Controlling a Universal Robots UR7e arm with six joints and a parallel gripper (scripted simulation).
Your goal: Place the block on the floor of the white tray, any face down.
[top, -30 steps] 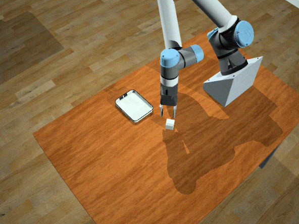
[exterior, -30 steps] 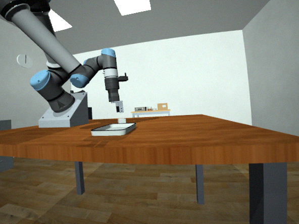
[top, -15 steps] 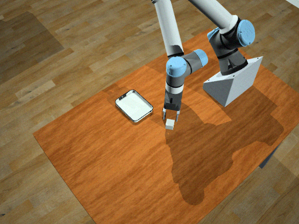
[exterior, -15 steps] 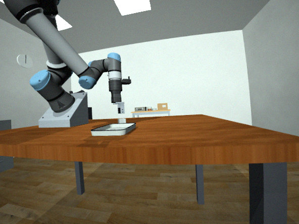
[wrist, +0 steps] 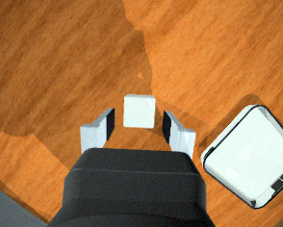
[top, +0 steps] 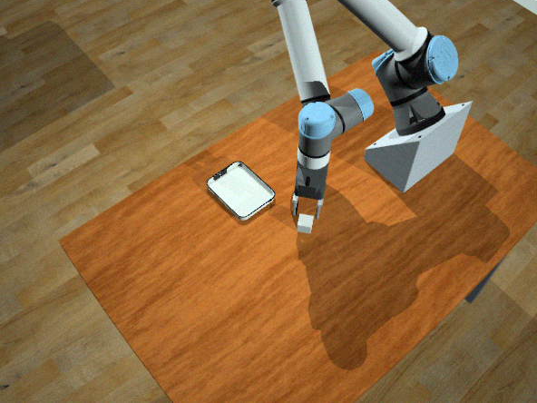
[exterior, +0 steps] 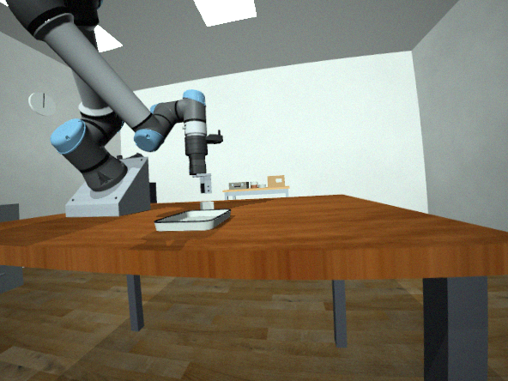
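Right now the white block is 6 cm below my hand. Round my hand: white tray (7 cm ahead, 20 cm to the right, 7 cm below).
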